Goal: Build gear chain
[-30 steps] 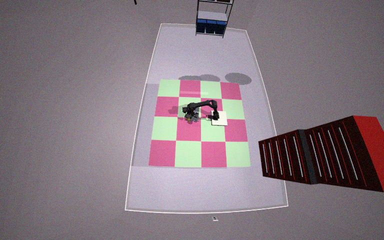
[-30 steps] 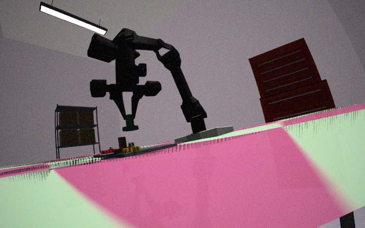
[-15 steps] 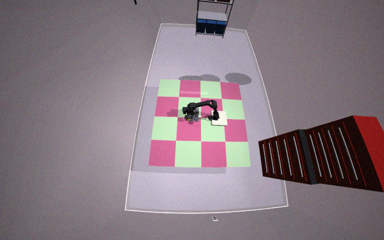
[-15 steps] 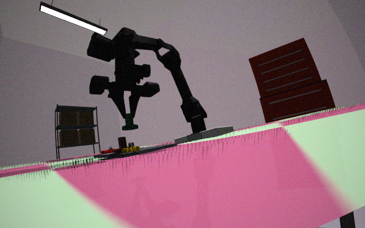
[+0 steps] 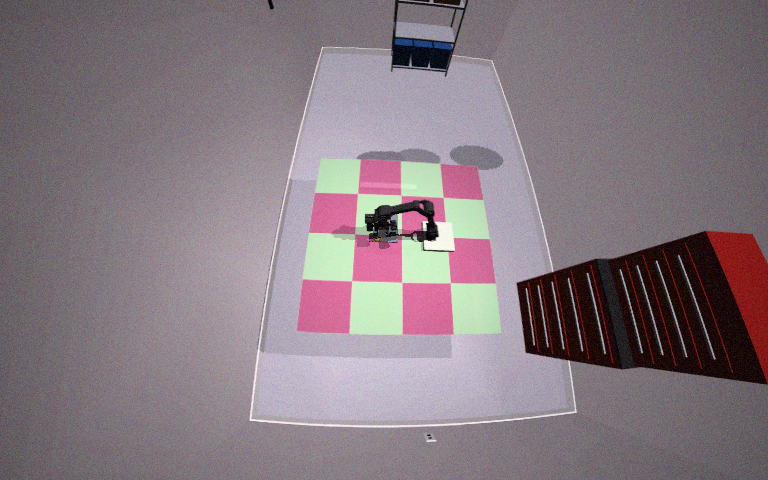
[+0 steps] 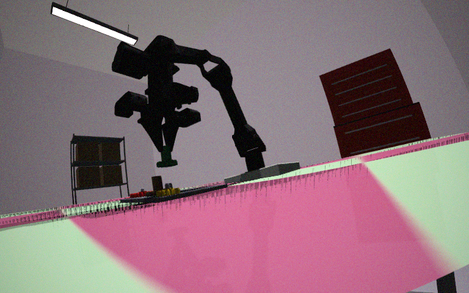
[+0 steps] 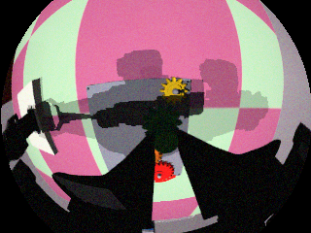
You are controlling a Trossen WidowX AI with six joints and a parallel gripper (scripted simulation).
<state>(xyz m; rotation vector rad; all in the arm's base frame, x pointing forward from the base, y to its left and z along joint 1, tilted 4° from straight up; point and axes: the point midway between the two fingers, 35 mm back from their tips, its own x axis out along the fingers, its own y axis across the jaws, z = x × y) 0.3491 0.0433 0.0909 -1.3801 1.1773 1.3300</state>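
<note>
The yellow gear lies 8 cm below my gripper tip, 3 cm to the left of it and 2 cm ahead of it. Also, from my gripper tip: green gear: 1 cm below; then grey board: 9 cm below, 6 cm to the right, 3 cm behind; then brown gear: 7 cm below, 4 cm to the right, 1 cm ahead.
</note>
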